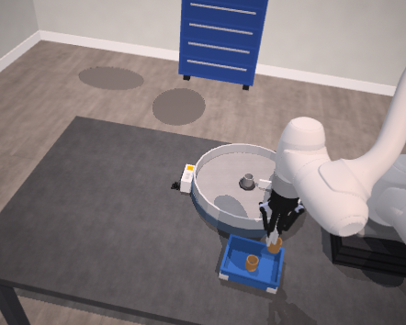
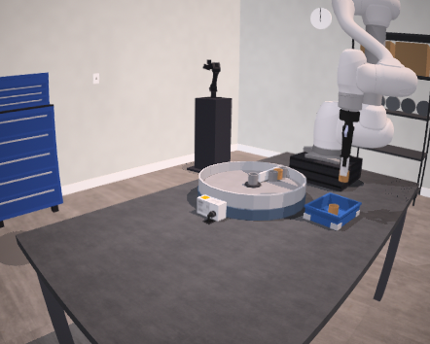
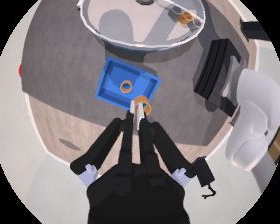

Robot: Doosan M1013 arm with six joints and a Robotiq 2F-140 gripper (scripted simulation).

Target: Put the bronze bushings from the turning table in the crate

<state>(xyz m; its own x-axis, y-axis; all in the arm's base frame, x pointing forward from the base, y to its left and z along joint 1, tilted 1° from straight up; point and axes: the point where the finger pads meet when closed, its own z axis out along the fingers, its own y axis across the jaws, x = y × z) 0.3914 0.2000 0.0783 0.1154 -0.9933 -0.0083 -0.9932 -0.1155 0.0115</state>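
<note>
Right now my hand is 3 cm short of the blue crate, 1 cm to the left of it and 16 cm above it. The rest, counted from my hand: round turning table 6 cm ahead, 35 cm to the right, 13 cm below.
</note>
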